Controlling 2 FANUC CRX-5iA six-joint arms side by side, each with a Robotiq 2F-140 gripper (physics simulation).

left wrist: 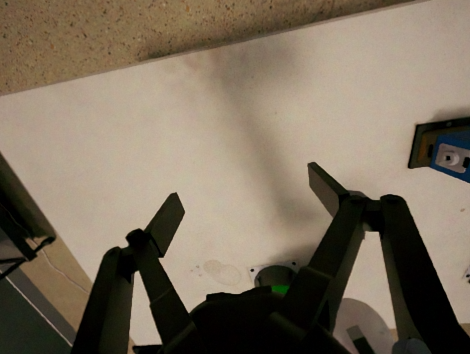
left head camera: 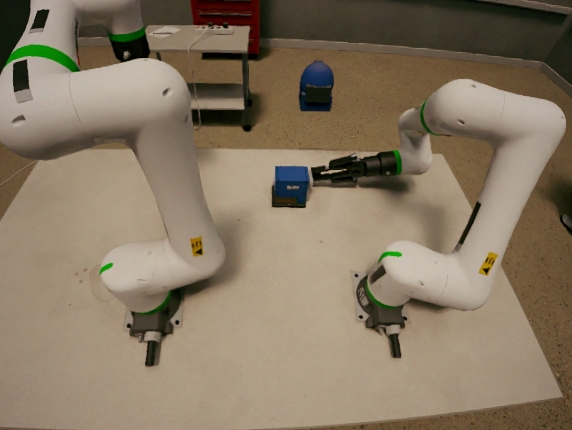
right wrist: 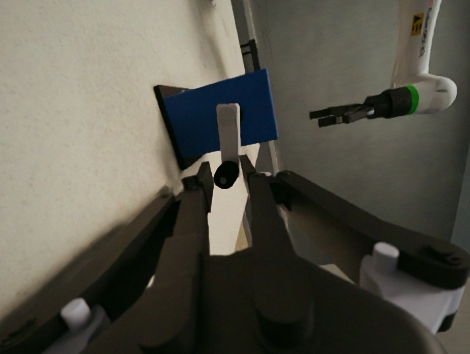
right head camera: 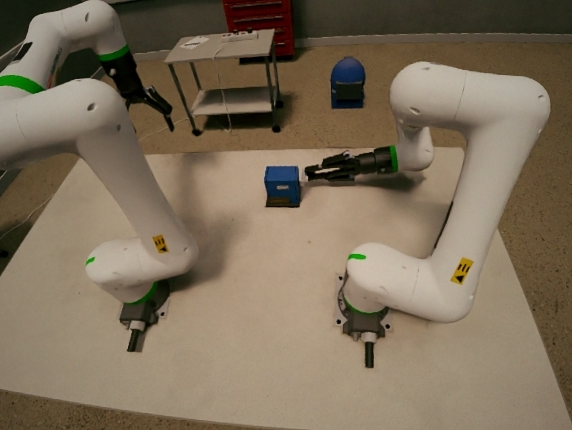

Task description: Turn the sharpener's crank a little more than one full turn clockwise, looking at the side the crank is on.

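Where they show: left gripper, between the fingertips: [left wrist: 242,189] [right wrist: 313,119] [right head camera: 153,131]; right gripper, between the fingertips: [left head camera: 312,174] [right wrist: 226,170] [right head camera: 306,173]; left arm's base, origin of its link: [left wrist: 276,280] [left head camera: 155,301] [right head camera: 147,293]; right arm's base, origin of its link: [left head camera: 379,296] [right head camera: 363,301].
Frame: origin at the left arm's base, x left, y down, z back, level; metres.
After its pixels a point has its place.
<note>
The blue sharpener [left head camera: 291,181] {y -0.124, x -0.441, z -0.339 m} [right head camera: 281,179] {y -0.128, x -0.448, z -0.344 m} [left wrist: 453,169] {y -0.092, x -0.387, z -0.360 m} [right wrist: 195,120] {y -0.039, x -0.505, z -0.367 m} stands upright on its dark base near the back of the table. Its grey crank [right wrist: 229,131] {y -0.081, x -0.528, z -0.384 m} is on the side facing my right gripper. In the right wrist view the crank arm points down the picture, roughly along the base's edge, with a black knob [right wrist: 226,174] {y -0.077, x -0.566, z -0.415 m} at its end. My right gripper [left head camera: 317,176] {y -0.068, x -0.535, z -0.423 m} [right head camera: 307,173] {y -0.068, x -0.535, z -0.423 m} [right wrist: 226,170] {y -0.068, x -0.535, z -0.423 m} has its fingers slightly apart, one on each side of the knob, not clamped on it. My left gripper [left wrist: 242,189] {y -0.261, x 0.000, z -0.500 m} [right wrist: 313,119] {y -0.261, x 0.000, z -0.500 m} is wide open and empty, high above the table and away from the sharpener.
The white table [left head camera: 270,310] {y 0.000, x -0.336, z 0.056 m} [right head camera: 270,320] {y 0.000, x -0.405, z 0.093 m} carries both arm bases. A grey cart [left head camera: 220,40] [right head camera: 250,47], a red drawer cabinet [left head camera: 227,12] [right head camera: 265,12] and a blue welding helmet [left head camera: 316,77] [right head camera: 348,71] are behind it.
</note>
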